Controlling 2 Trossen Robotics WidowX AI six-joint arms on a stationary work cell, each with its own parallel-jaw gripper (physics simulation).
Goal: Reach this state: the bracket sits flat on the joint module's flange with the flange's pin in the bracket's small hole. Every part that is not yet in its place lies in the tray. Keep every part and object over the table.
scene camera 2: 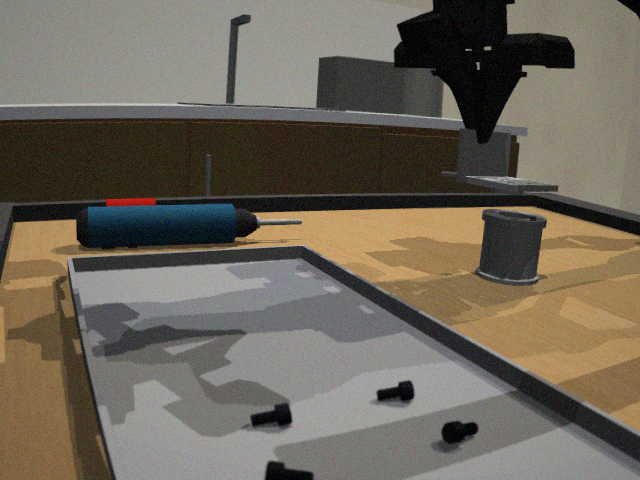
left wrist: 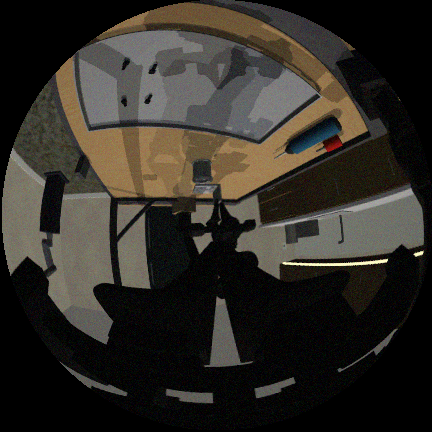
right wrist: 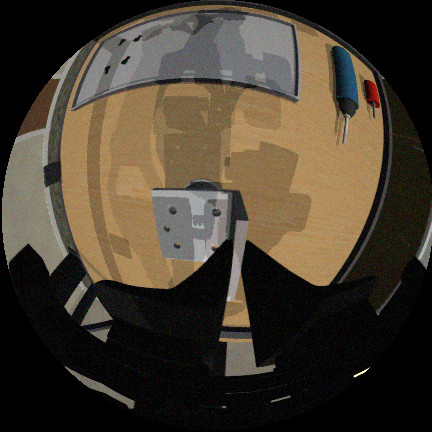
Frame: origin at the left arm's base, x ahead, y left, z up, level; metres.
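Seen in the pictures: left gripper, fingertip midpoint: [left wrist: 216, 246]; right gripper, fingertip midpoint: [scene camera 2: 478, 143] [left wrist: 217, 198] [right wrist: 235, 245]; right arm's base, origin of the base link: [left wrist: 183, 212].
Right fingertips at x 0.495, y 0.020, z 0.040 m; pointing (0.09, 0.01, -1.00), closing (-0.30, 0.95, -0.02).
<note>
Offsets run from my right fingertips to a thing's top centre. "spot": to the spot under its first point.
My right gripper [scene camera 2: 482, 139] [left wrist: 217, 198] [right wrist: 235, 245] is shut on the upright plate of the grey L-shaped bracket [scene camera 2: 509, 182] [left wrist: 204, 188] [right wrist: 192, 225]. The bracket's holed plate points down-side, about level, in the air above the joint module {dz -0.059, dx +0.028, dy -0.033 m} [scene camera 2: 511, 250] [left wrist: 202, 171] [right wrist: 201, 184], with a gap between them in the scene view. The module stands upright on the table; in the right wrist view the bracket hides most of it, and the flange's pin cannot be made out. My left gripper [left wrist: 216, 246] is shut and empty, away from the parts. Several black screws {dz -0.108, dx -0.182, dy -0.249 m} [scene camera 2: 403, 391] {dz -0.108, dx -0.249, dy -0.262 m} [left wrist: 153, 68] [right wrist: 125, 60] lie in the tray {dz -0.107, dx -0.228, dy -0.190 m} [scene camera 2: 186, 254] [left wrist: 172, 126] [right wrist: 298, 65].
A blue driver {spot: dz -0.097, dx -0.291, dy +0.084 m} [scene camera 2: 160, 224] [left wrist: 315, 135] [right wrist: 346, 80] lies on the table beyond the tray in the scene view. A red-handled tool {dz -0.089, dx -0.305, dy +0.189 m} [scene camera 2: 130, 202] [left wrist: 332, 144] [right wrist: 371, 93] lies beside it, near the table's dark raised edge [scene camera 2: 361, 201].
</note>
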